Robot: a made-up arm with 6 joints.
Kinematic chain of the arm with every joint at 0, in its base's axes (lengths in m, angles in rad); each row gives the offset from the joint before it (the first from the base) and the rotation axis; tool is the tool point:
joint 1: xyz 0 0 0.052 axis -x
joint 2: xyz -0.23 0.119 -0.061 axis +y
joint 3: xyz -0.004 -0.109 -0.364 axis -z
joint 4: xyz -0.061 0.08 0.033 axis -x
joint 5: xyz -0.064 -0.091 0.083 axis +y
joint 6: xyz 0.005 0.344 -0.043 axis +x
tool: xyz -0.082 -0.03 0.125
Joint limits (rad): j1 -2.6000..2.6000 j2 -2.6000..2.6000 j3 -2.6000..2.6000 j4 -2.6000..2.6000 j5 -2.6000..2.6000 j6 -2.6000..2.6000
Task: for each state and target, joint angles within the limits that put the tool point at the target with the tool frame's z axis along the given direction. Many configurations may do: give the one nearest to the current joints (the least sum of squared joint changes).
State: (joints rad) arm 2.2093 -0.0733 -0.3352 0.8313 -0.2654 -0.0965
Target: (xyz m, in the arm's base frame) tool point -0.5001 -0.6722 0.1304 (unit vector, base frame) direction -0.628 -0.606 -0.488
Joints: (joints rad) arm 2.1005 -0.1163 -0.3334 0.8978 -0.5823 -0.8037
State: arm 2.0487 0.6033 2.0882 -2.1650 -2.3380 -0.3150
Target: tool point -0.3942 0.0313 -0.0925 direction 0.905 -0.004 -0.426
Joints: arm 1.5061 1.4064 1.8565 -2.5404 -2.6000 -0.4768
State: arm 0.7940 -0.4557 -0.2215 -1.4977 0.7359 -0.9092
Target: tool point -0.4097 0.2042 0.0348 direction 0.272 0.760 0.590
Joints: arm 0.2850 0.2930 -0.0967 -0.8848 0.7743 -1.4426
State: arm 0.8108 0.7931 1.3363 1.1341 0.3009 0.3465
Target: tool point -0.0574 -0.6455 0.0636 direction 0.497 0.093 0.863
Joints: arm 1.6192 0.2826 1.9592 1.4153 0.6789 0.0683
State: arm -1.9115 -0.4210 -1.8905 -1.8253 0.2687 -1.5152
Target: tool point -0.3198 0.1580 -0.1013 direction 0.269 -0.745 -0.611
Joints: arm -2.1715 0.0045 -1.7073 -1.0768 -0.1730 -0.8140
